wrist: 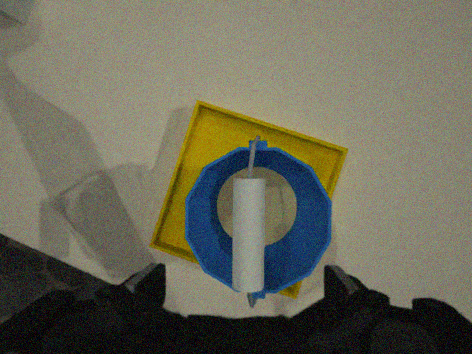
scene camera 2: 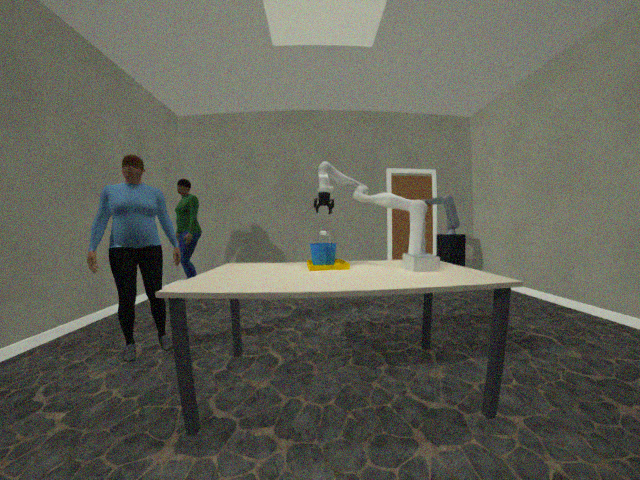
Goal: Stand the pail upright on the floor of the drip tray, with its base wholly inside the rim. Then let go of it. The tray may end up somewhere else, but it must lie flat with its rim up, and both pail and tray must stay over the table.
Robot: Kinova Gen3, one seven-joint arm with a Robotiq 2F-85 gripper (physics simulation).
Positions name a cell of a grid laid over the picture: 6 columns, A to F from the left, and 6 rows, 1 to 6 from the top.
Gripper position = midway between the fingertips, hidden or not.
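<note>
There is a yellow drip tray (wrist: C3) that I can see. I also see a white handle grip (wrist: D5), and my own gripper (wrist: D5) is visible to me as well.
</note>
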